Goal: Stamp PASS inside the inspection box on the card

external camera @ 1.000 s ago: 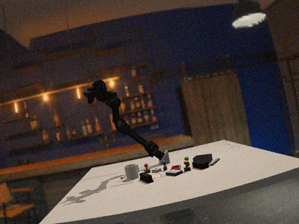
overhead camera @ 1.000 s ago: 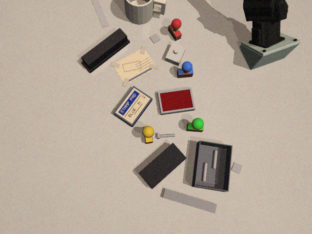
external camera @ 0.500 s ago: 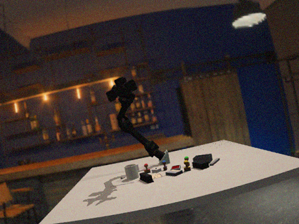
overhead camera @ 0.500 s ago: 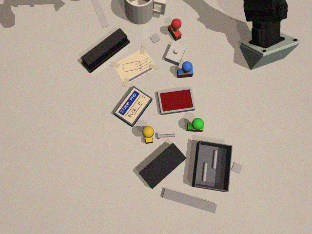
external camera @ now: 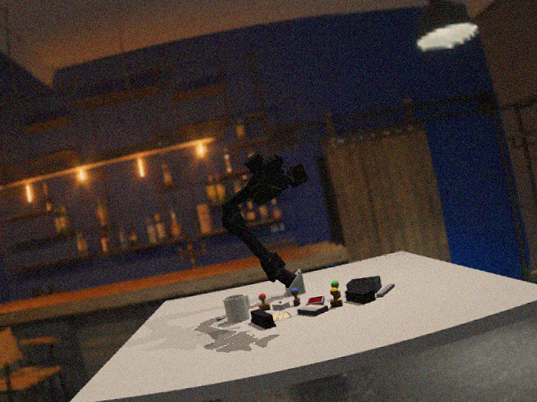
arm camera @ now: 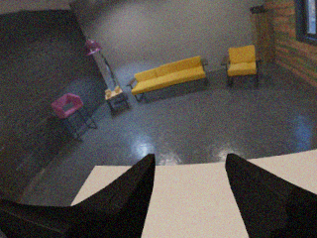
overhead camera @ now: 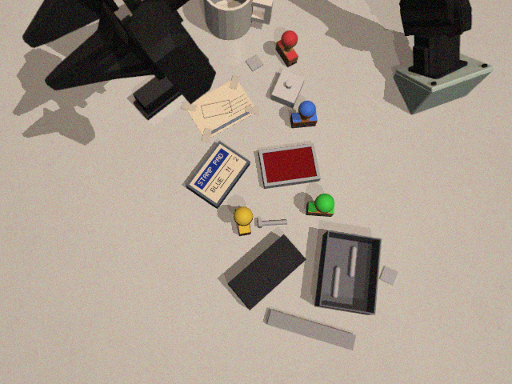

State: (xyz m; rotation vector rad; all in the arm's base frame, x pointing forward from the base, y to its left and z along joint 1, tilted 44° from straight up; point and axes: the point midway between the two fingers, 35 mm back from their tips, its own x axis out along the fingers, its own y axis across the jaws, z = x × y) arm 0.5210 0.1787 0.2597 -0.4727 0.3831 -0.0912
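The green-knobbed stamp lies 23 cm behind my gripper tip, 15 cm to the left of it and 40 cm below it. The rest, counted from my gripper tip: yellow-knobbed stamp 12 cm behind, 11 cm to the left, 40 cm below; then blue stamp pad tin 12 cm behind, 2 cm to the left, 41 cm below; then long black block 13 cm behind, 15 cm to the right, 41 cm below.
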